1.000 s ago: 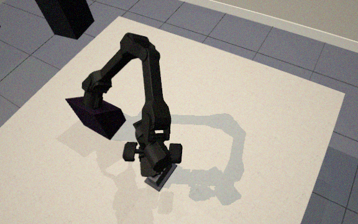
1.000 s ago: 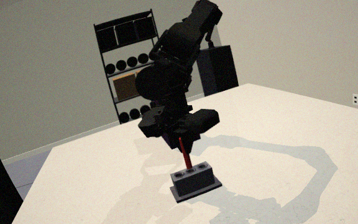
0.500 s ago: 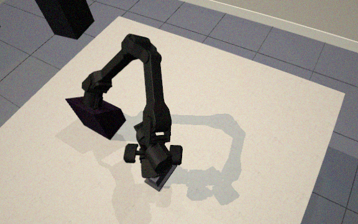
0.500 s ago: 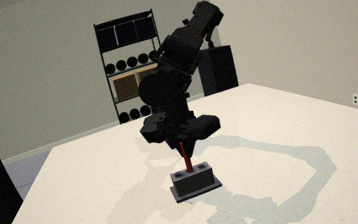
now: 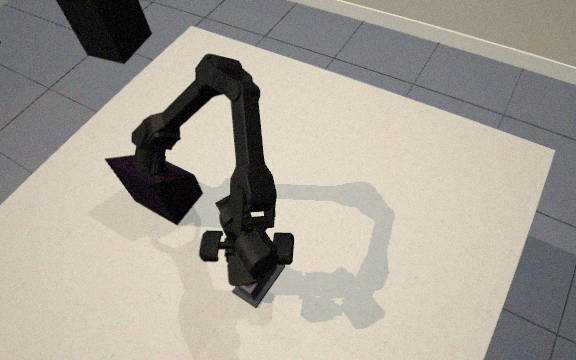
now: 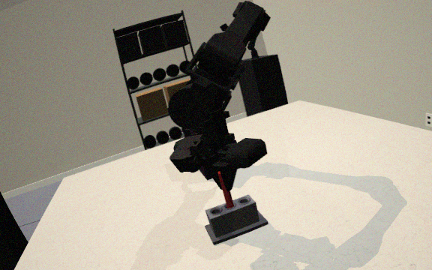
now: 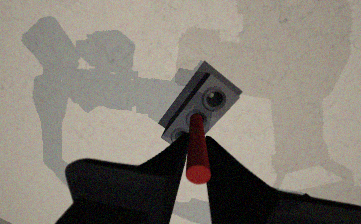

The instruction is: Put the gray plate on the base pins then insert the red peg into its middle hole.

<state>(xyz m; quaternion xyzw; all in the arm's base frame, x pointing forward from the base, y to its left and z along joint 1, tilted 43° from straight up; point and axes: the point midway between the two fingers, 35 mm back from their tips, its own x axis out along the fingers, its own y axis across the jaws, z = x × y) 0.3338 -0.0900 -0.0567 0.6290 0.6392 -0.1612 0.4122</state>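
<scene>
Now: the red peg right at my gripper tip. The rest, counted from my gripper tip: base 9 cm below; then gray plate 5 cm below.
</scene>
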